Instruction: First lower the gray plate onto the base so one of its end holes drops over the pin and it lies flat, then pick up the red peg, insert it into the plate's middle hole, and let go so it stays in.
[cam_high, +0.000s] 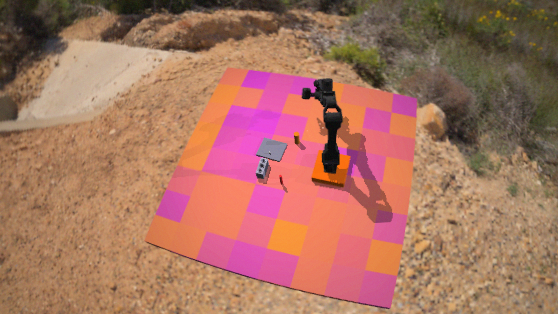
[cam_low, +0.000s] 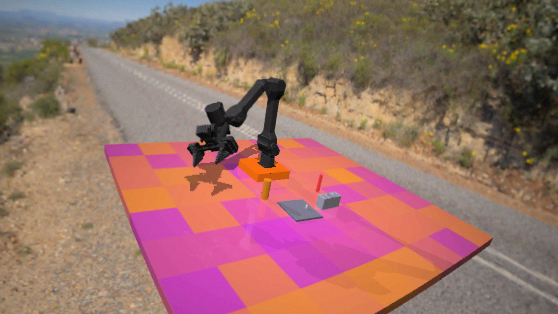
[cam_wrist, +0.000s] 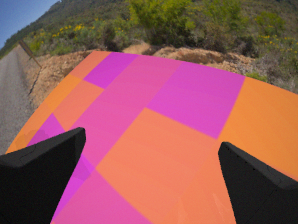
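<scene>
Now: the gray plate 47 cm to the left of my gripper tip, 16 cm ahead of it and 11 cm below it. Also, from my gripper tip: orange post (26 cm to the left, 11 cm below, 2 cm ahead); then red peg (53 cm to the left, 11 cm below, 5 cm ahead); then gray base (35 cm to the left, 15 cm ahead, 14 cm below).
</scene>
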